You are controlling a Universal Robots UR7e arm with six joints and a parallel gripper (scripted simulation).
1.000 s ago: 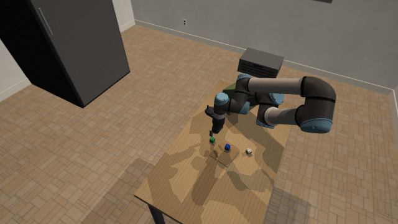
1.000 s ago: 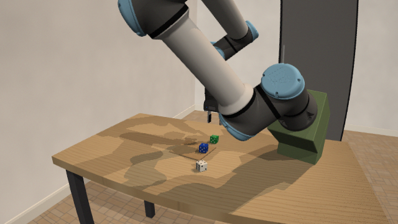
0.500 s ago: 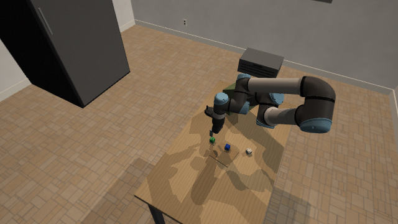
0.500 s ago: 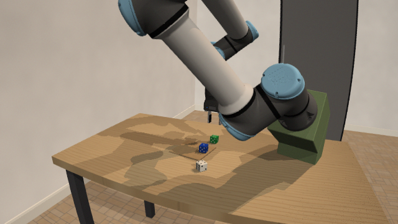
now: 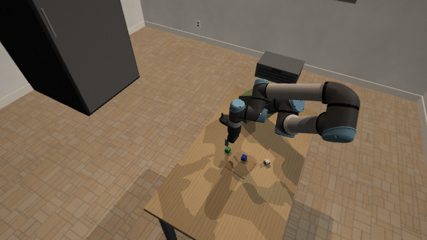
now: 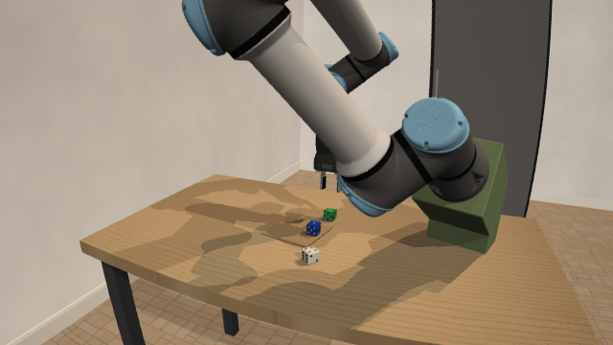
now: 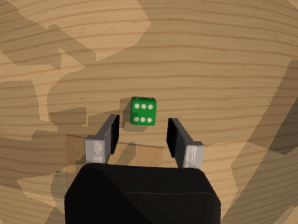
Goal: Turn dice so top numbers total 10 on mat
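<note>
Now: the green die 9 cm below my hand. Round my hand: tan mat 4 cm ahead, 12 cm to the left, 10 cm below; then blue die 1 cm behind, 11 cm to the left, 9 cm below; then white die 7 cm behind, 24 cm to the left, 9 cm below.
</note>
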